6 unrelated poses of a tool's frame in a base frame.
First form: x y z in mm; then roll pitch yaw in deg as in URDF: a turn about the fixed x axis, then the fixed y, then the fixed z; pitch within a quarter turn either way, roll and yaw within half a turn.
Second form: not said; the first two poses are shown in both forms.
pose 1, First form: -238.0 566.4 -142.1 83.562 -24.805 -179.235
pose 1, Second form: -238.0 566.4 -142.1 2.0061 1.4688 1.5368
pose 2, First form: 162.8 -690.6 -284.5 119.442 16.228 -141.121
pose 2, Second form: 162.8 -690.6 -284.5 1.2482 2.0623 2.0929
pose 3, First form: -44.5 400.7 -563.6 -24.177 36.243 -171.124
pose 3, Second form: -44.5 400.7 -563.6 -0.5095 0.7440 -2.3372
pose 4, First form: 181.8 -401.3 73.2 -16.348 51.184 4.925
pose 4, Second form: 181.8 -401.3 73.2 -0.2227 0.9254 0.4460
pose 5, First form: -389.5 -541.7 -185.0 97.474 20.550 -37.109
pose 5, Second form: -389.5 -541.7 -185.0 1.2093 1.6929 -2.2645
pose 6, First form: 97.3 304.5 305.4 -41.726 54.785 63.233
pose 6, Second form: 97.3 304.5 305.4 -0.4392 1.1259 1.9328
